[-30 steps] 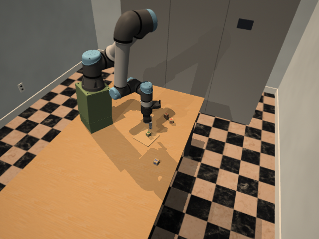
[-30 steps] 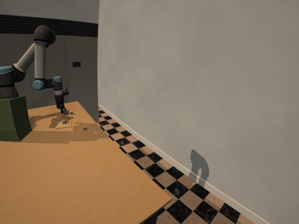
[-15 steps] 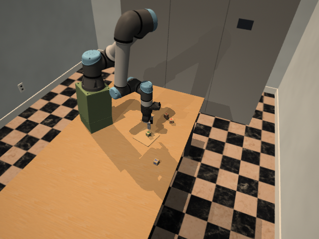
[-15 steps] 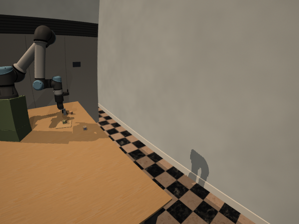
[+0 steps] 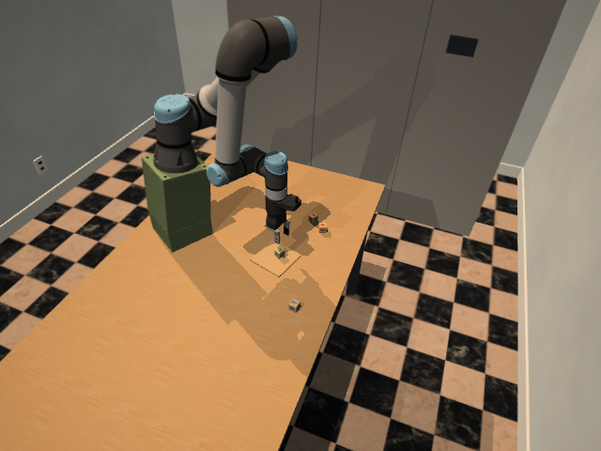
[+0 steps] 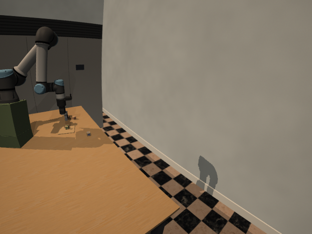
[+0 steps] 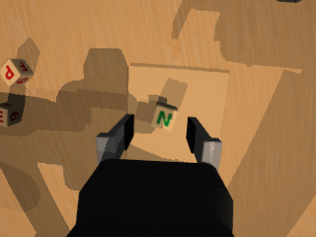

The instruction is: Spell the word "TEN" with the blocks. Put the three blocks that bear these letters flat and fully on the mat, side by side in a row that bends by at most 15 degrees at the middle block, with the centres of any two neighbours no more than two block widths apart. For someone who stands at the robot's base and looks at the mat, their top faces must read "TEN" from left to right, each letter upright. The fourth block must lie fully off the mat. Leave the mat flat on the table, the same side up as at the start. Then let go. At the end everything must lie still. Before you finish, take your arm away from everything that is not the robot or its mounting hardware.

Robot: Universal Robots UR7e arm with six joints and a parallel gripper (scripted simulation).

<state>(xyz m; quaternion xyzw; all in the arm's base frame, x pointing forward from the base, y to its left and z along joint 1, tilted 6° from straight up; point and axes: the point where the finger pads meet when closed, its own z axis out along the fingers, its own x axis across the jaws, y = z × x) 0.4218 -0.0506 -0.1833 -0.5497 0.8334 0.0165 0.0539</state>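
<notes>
My hand is 2 cm past the mat, 1 cm to the left of it and 11 cm above it.
</notes>
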